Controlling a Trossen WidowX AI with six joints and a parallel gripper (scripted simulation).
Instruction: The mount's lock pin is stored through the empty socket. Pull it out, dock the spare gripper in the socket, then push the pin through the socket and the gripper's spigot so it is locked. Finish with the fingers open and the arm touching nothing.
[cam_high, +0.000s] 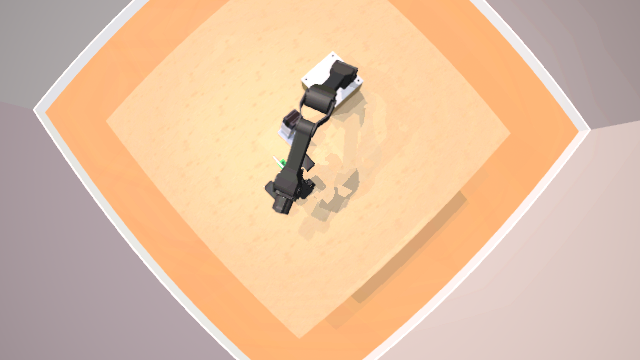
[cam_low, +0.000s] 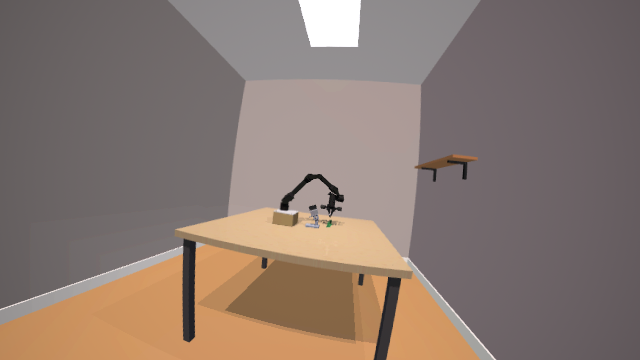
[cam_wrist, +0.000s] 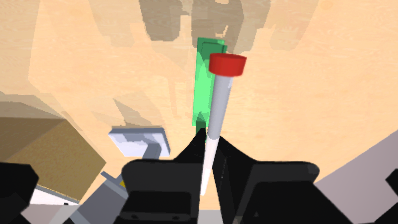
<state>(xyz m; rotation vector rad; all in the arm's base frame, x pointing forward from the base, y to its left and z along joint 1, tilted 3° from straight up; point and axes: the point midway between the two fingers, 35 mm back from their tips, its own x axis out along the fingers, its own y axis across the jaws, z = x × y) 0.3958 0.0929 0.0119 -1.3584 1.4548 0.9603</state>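
Right now my gripper tip is 5 cm above the green pin holder and 1 cm to the right of it. From my gripper tip the other things lie so: spare gripper: 13 cm behind, 10 cm to the right, 5 cm above; then socket: 13 cm behind, 10 cm to the right, 2 cm below.
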